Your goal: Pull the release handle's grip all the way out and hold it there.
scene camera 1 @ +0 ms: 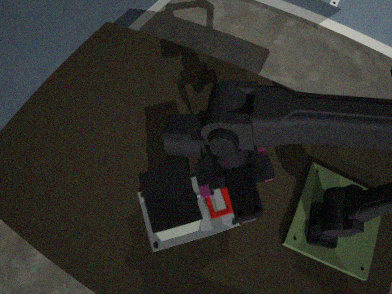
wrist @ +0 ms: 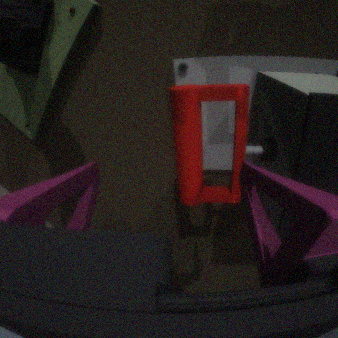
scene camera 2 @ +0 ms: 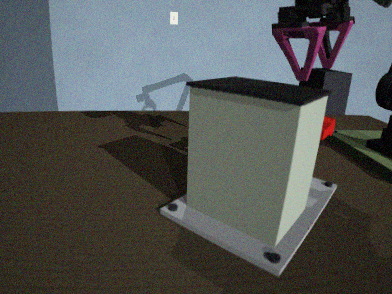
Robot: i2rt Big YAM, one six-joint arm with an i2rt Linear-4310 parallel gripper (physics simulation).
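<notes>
A red rectangular loop grip (scene camera 1: 228, 202) (scene camera 2: 328, 128) (wrist: 189, 145) stands off one side of the box (scene camera 1: 170, 205) (scene camera 2: 240, 160) (wrist: 322, 140), which is pale with a dark top. A short white rod (wrist: 254, 149) joins them, with a small gap between grip and box. My gripper (scene camera 1: 237, 184) (scene camera 2: 315, 73) (wrist: 168, 169) is open and empty, with magenta fingers pointing down, above the level of the grip. In the wrist view the grip shows between the fingertips, nearer the right one, which appears beside the grip's box-side bar. Contact cannot be told.
The box stands on a light grey base plate (scene camera 1: 185, 242) (scene camera 2: 225, 231) (wrist: 295, 65) with dark bolts. A green tray (scene camera 1: 300, 215) (scene camera 2: 360, 142) (wrist: 75, 32) holding a dark arm base lies beyond the grip's side. The dark wooden table (scene camera 1: 80, 150) (scene camera 2: 90, 210) carries the arm's shadow.
</notes>
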